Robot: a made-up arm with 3 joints. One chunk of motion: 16 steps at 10 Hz.
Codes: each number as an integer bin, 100 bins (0 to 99) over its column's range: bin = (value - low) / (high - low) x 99, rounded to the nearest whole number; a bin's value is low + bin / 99 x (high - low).
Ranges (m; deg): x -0.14..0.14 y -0.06..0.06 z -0.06..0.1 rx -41..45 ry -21..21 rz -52..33
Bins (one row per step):
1: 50 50 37 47 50 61
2: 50 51 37 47 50 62
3: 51 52 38 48 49 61
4: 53 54 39 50 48 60
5: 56 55 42 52 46 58
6: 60 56 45 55 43 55
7: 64 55 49 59 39 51
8: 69 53 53 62 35 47
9: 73 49 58 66 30 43
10: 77 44 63 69 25 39
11: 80 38 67 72 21 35
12: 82 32 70 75 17 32
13: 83 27 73 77 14 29
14: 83 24 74 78 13 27
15: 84 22 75 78 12 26
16: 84 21 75 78 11 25
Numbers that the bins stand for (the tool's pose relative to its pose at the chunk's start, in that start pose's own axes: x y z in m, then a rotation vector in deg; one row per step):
1: 0.0014 0.0006 -0.0002 -0.17 0.21 0.37
2: 0.0014 0.0018 -0.0002 -0.17 0.21 1.23
3: 0.0042 0.0030 0.0014 0.70 -0.21 0.37
4: 0.0099 0.0055 0.0030 2.43 -0.64 -0.48
5: 0.0184 0.0067 0.0079 4.17 -1.48 -2.20
6: 0.0297 0.0079 0.0127 6.78 -2.76 -4.78
7: 0.0410 0.0067 0.0192 10.25 -4.45 -8.21
8: 0.0552 0.0042 0.0257 12.86 -6.15 -11.65
9: 0.0665 -0.0006 0.0337 16.33 -8.27 -15.08
10: 0.0778 -0.0067 0.0418 18.94 -10.39 -18.52
11: 0.0863 -0.0139 0.0483 21.55 -12.09 -21.95
12: 0.0919 -0.0212 0.0531 24.15 -13.79 -24.53
13: 0.0947 -0.0273 0.0580 25.89 -15.06 -27.10
14: 0.0947 -0.0309 0.0596 26.76 -15.48 -28.82
15: 0.0976 -0.0333 0.0612 26.76 -15.91 -29.68
16: 0.0976 -0.0345 0.0612 26.76 -16.33 -30.54

